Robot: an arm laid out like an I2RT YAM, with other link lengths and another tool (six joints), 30 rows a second.
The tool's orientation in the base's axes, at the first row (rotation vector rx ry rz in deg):
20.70 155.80 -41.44
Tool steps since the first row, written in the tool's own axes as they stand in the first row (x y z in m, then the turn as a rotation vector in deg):
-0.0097 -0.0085 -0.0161 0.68 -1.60 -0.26
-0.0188 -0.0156 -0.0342 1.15 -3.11 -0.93
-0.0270 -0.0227 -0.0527 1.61 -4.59 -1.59
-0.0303 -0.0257 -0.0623 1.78 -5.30 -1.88
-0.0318 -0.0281 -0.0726 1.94 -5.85 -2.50
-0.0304 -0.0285 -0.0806 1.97 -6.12 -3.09
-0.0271 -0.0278 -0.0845 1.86 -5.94 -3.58
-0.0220 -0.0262 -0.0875 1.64 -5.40 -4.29
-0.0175 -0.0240 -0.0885 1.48 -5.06 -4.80
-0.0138 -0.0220 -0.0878 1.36 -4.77 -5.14
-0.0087 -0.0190 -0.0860 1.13 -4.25 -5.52
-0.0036 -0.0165 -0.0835 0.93 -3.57 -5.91
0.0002 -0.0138 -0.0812 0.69 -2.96 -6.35
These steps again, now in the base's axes. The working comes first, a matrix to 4 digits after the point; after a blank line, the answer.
The tool's axes in the first row as the columns of a matrix, in the base's axes (used below as rounded here):
-0.9222 0.3150 0.2241
0.1620 0.8413 -0.5157
-0.3510 -0.4393 -0.8269

0.0027 -0.0004 0.0205 -1.19 -1.10 0.68
0.0048 0.0015 0.0417 -2.25 -1.95 1.73
0.0059 0.0037 0.0630 -3.29 -2.78 2.77
0.0059 0.0056 0.0734 -3.73 -3.20 3.26
0.0042 0.0086 0.0835 -4.19 -3.32 3.96
0.0010 0.0127 0.0898 -4.44 -3.24 4.55
-0.0027 0.0158 0.0916 -4.39 -2.85 4.92
-0.0076 0.0195 0.0916 -4.17 -2.06 5.34
-0.0113 0.0226 0.0899 -4.03 -1.54 5.67
-0.0139 0.0245 0.0871 -3.91 -1.14 5.87
-0.0172 0.0270 0.0825 -3.62 -0.55 6.03
-0.0206 0.0286 0.0776 -3.31 0.20 6.13
-0.0227 0.0303 0.0731 -2.99 0.90 6.31

